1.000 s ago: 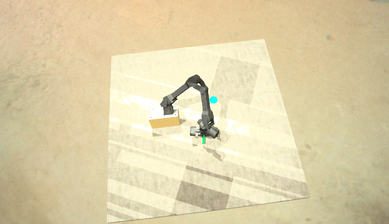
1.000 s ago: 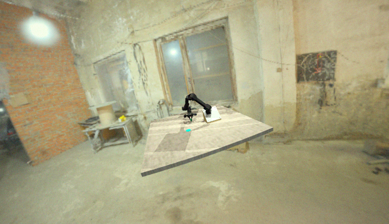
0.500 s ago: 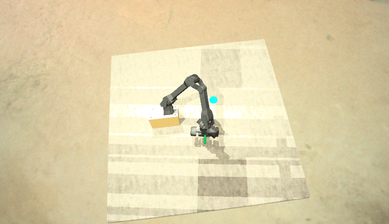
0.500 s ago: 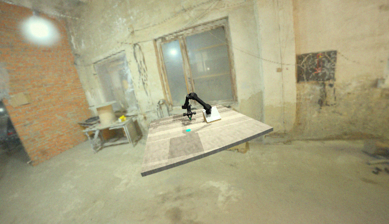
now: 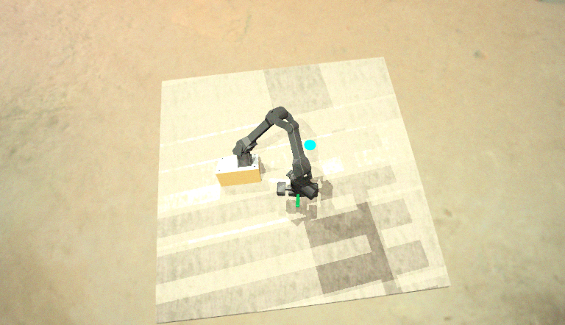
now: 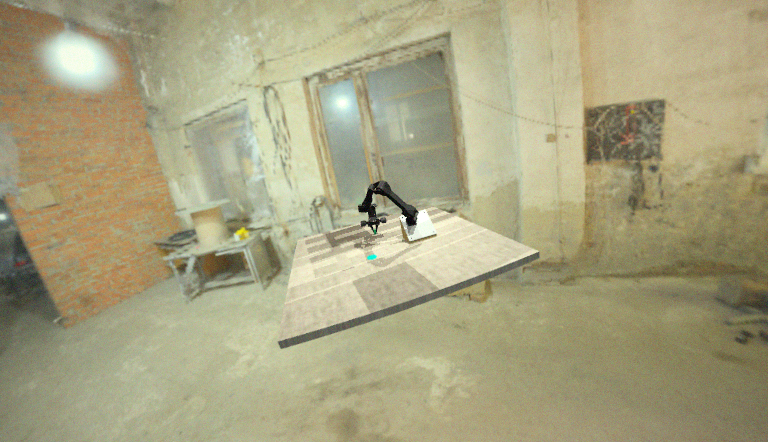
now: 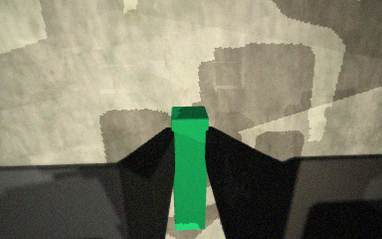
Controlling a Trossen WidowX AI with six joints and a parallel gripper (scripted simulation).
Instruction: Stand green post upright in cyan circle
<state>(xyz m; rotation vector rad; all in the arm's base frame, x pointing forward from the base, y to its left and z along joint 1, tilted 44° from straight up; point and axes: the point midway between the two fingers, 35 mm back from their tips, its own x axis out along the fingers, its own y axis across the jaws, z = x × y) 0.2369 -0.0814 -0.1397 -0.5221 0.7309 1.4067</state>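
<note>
Now: the cyan circle 290 mm to the left of my gripper tip, 90 mm ahead of it and 50 mm below it. Also, from my gripper tip: green post 20 mm to the right.
</note>
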